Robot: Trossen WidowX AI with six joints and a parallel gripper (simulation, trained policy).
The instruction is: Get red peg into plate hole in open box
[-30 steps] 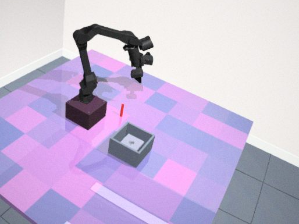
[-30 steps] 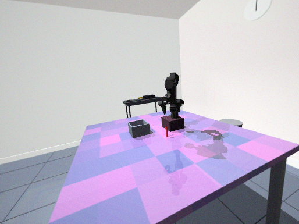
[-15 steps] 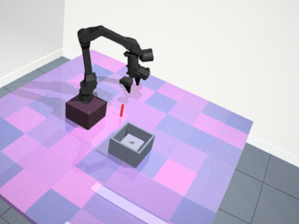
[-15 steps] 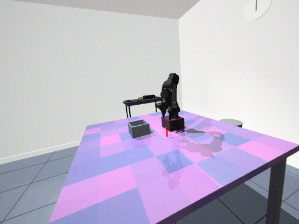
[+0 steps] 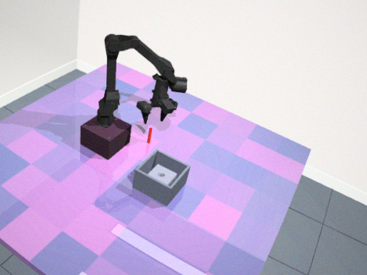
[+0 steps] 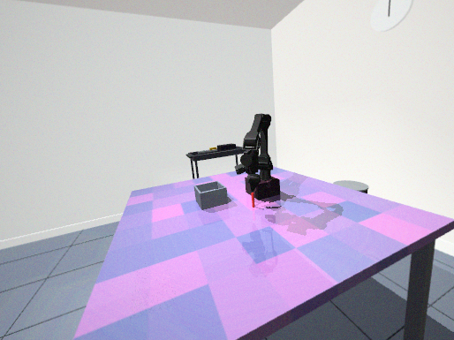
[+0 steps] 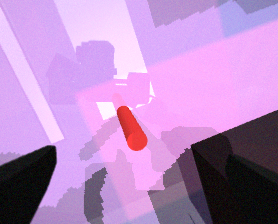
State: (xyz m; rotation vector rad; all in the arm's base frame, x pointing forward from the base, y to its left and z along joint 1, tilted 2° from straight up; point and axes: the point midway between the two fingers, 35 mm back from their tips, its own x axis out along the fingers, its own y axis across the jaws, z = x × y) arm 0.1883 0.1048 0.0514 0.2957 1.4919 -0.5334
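My gripper tip is now 8 cm above the red peg and 1 cm past it. Round my gripper tip: grey box 22 cm to the right, 15 cm ahead, 9 cm below; then pale plate 22 cm to the right, 15 cm ahead, 7 cm below.
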